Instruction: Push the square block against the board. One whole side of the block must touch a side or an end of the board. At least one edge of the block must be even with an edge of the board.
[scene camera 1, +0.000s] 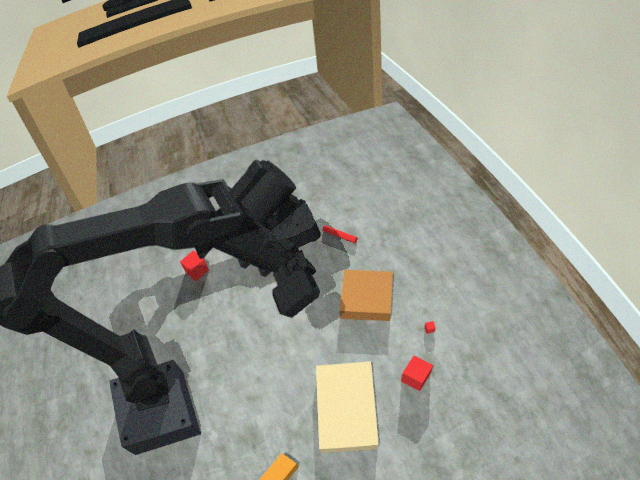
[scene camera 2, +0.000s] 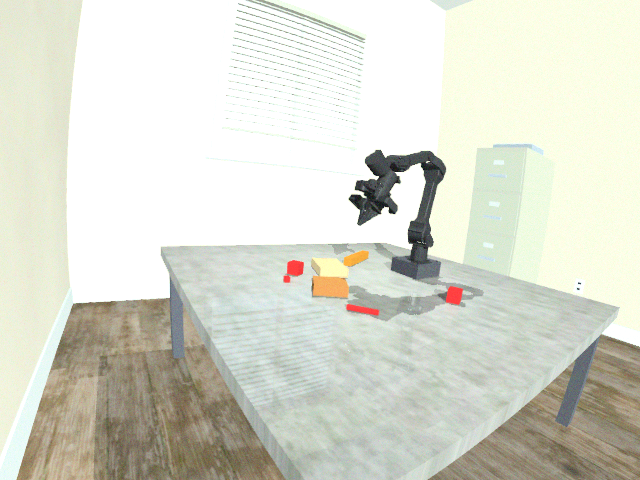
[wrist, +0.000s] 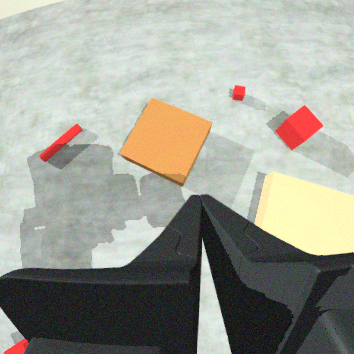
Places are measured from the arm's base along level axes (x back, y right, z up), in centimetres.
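Pixels of known places: gripper, fingertip midpoint: (scene camera 1: 313, 271) (scene camera 2: 358, 225) (wrist: 198, 202); arm's base, link origin: (scene camera 1: 150, 391) (scene camera 2: 418, 260).
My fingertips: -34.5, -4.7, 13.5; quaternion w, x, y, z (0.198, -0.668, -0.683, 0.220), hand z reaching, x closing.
Ahead of a thing's pixels: the offset from my fingertips to its middle, as dx, dy, dz.
The orange square block {-10.4, -3.4, -17.7} (scene camera 1: 367, 292) (scene camera 2: 329, 287) (wrist: 167, 139) lies flat on the table, apart from the cream rectangular board {+1.7, +17.2, -17.7} (scene camera 1: 346, 405) (scene camera 2: 329, 267) (wrist: 310, 215). One side of the block faces a short end of the board across a gap, and the block looks slightly turned relative to that end. In scene camera 1 the block sits a little farther right than the board. My gripper (scene camera 2: 360, 222) (wrist: 198, 202) is shut and empty, raised well above the table, with its tips pointing down. In scene camera 1 its fingertips are hard to make out under the arm.
A thin red bar {-11.3, -20.9, -18.4} (scene camera 1: 340, 234) (scene camera 2: 362, 310) (wrist: 61, 143) lies beyond the block. A small red cube {-18.9, +8.1, -18.3} (scene camera 1: 430, 327) (wrist: 239, 93) and a larger one {-12.2, +16.3, -17.1} (scene camera 1: 417, 372) (wrist: 299, 127) are right of the board. Another red cube {+21.3, -23.9, -17.1} (scene camera 1: 194, 265) (scene camera 2: 454, 295) and an orange bar {+23.1, +29.4, -17.6} (scene camera 1: 279, 468) (scene camera 2: 356, 258) lie farther off.
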